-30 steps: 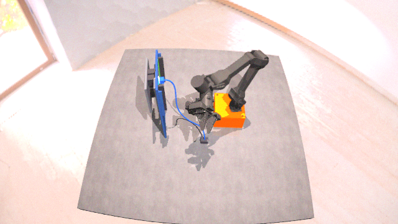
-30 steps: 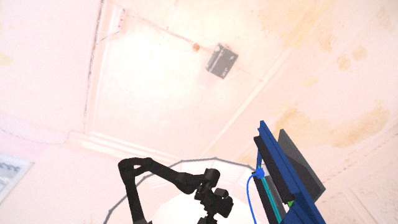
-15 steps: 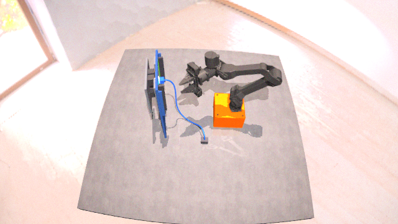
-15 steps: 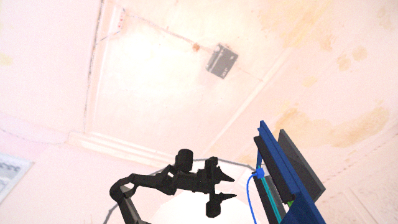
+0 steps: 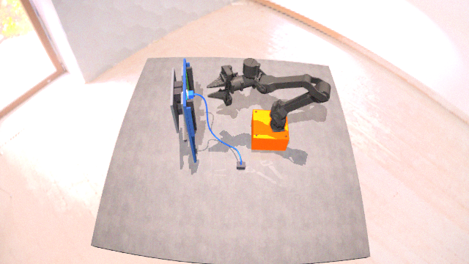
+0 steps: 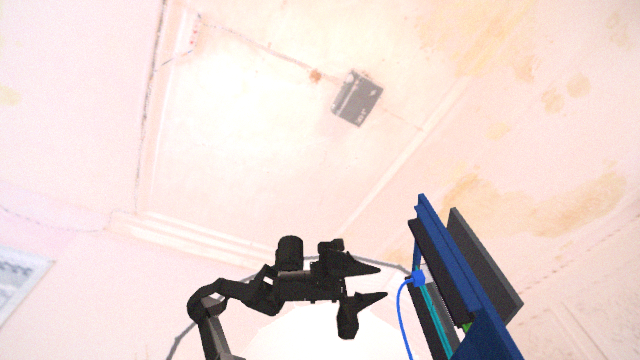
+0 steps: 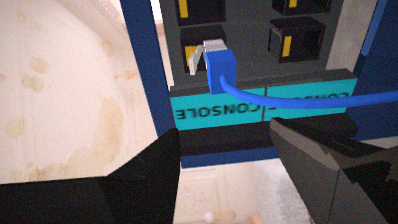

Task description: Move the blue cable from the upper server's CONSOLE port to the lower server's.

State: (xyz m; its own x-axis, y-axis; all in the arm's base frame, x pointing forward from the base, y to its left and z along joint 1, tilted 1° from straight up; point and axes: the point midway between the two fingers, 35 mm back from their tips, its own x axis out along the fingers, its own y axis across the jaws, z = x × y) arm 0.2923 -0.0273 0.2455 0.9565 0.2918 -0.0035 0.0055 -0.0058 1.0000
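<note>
The cable plug lies 9 cm ahead of my gripper tip. Also, from my gripper tip: black block: 34 cm below, 16 cm to the left, 13 cm behind.
</note>
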